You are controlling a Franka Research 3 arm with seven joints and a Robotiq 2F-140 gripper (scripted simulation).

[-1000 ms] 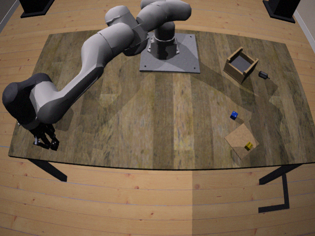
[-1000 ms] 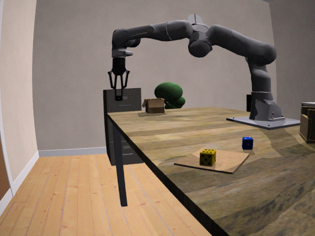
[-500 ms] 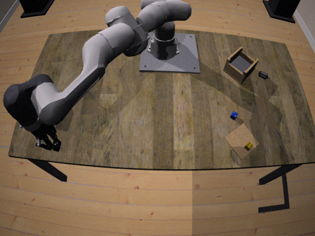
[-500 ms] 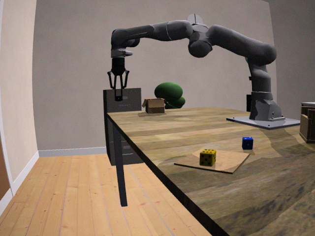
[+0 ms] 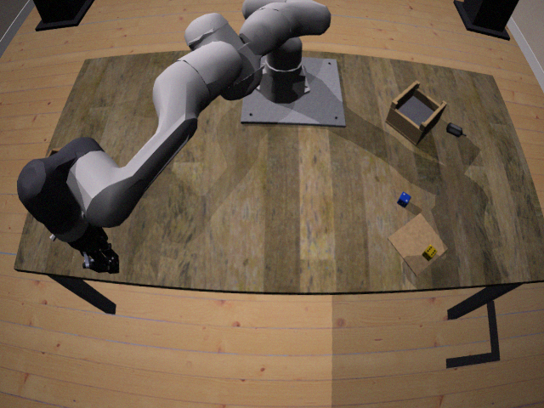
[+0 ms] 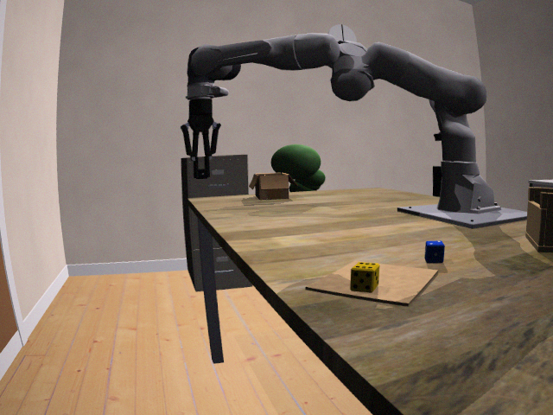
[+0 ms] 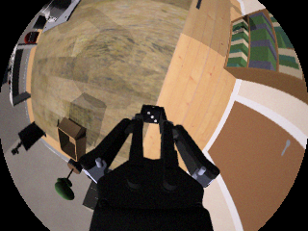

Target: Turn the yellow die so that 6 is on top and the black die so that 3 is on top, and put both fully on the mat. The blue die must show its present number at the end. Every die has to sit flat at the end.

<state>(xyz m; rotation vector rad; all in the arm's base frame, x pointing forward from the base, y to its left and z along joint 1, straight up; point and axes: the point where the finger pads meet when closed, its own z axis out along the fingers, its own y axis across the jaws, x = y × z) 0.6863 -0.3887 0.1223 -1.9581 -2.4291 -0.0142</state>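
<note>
Right now the tan mat is 810 mm to the left of my hand, 150 mm behind it and 130 mm below it. Also, from my hand: cardboard box (290 mm behind, 270 mm to the right, 90 mm below); blue die (770 mm to the left, 290 mm behind, 120 mm below); black die (20 mm below).
</note>
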